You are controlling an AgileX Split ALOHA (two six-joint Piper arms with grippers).
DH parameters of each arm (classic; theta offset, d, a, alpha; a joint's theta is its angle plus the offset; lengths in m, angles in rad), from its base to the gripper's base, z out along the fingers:
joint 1: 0 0.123 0 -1.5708
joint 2: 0.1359 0 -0.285 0
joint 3: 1.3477 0 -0.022 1.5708
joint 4: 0 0.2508 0 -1.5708
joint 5: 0 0 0.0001 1.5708
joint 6: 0 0.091 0 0
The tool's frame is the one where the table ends.
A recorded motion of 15 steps. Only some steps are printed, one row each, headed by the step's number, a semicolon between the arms.
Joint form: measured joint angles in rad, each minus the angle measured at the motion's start. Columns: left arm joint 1, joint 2, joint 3, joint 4, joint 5, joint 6; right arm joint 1, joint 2, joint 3, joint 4, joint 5, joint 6.
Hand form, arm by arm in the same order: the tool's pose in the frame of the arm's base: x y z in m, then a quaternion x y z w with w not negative. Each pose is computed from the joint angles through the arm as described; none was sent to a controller.
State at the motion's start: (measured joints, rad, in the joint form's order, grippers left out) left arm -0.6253 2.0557 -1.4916 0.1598 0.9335 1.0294; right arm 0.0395 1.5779 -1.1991 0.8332 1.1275 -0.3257
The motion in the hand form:
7: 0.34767 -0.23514 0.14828 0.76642 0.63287 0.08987 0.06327; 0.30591 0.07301 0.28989 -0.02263 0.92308 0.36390 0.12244
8: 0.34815 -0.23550 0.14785 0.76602 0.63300 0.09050 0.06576; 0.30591 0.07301 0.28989 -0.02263 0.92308 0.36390 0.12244
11: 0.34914 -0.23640 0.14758 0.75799 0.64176 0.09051 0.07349; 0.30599 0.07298 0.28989 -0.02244 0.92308 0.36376 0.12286
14: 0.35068 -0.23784 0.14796 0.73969 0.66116 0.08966 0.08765; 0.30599 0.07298 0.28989 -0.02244 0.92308 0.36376 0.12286
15: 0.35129 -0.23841 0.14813 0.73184 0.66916 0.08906 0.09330; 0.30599 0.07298 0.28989 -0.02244 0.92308 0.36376 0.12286
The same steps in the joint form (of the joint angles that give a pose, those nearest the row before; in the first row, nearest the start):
7: 0.0000 0.0513 0.0066 0.0251 -0.0584 -0.0009; 0.0000 0.0000 0.0000 0.0000 0.0000 0.0000
8: 0.0000 0.0526 0.0066 0.0261 -0.0647 -0.0028; 0.0000 0.0000 0.0000 0.0000 0.0000 0.0000
11: 0.0000 0.0538 0.0066 0.0261 -0.0792 -0.0279; 0.0000 0.0000 0.0000 0.0000 -0.0009 0.0000
14: 0.0000 0.0537 0.0067 0.0261 -0.1029 -0.0835; 0.0000 0.0000 0.0000 0.0000 -0.0009 0.0000
15: 0.0000 0.0537 0.0067 0.0261 -0.1122 -0.1069; 0.0000 0.0000 0.0000 0.0000 -0.0009 0.0000

